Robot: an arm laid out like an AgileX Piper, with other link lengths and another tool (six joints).
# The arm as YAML. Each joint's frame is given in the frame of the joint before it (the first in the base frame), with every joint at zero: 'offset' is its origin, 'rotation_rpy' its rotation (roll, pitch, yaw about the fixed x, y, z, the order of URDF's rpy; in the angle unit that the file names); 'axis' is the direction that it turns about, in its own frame. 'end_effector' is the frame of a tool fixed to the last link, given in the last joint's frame.
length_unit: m
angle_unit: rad
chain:
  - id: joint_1
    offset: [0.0, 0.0, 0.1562]
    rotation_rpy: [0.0, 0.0, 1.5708]
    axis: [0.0, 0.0, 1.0]
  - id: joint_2
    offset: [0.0, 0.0, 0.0]
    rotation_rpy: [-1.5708, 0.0, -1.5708]
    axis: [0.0, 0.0, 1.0]
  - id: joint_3
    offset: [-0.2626, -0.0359, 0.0]
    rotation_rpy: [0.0, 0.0, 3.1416]
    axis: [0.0, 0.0, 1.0]
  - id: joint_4
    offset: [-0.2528, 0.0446, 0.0]
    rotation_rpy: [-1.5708, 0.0, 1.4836]
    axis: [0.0, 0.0, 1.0]
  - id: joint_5
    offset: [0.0, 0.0, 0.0]
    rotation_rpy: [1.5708, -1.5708, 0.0]
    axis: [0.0, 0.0, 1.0]
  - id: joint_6
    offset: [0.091, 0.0, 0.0]
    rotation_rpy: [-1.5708, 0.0, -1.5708]
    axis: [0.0, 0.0, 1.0]
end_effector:
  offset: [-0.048, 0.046, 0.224]
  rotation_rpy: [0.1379, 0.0, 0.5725]
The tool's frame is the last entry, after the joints.
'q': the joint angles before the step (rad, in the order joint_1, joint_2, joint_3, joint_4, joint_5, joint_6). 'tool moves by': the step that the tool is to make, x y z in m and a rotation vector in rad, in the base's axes. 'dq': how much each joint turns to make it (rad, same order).
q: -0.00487, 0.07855, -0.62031, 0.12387, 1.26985, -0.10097
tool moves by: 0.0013, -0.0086, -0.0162, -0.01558, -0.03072, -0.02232
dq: -0.00030, -0.09462, 0.08880, -0.02735, -0.02578, 0.00616
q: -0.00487, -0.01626, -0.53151, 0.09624, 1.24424, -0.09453
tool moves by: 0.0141, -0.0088, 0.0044, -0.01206, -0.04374, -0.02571
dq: 0.00057, -0.00009, 0.03271, -0.02806, -0.07735, 0.00879
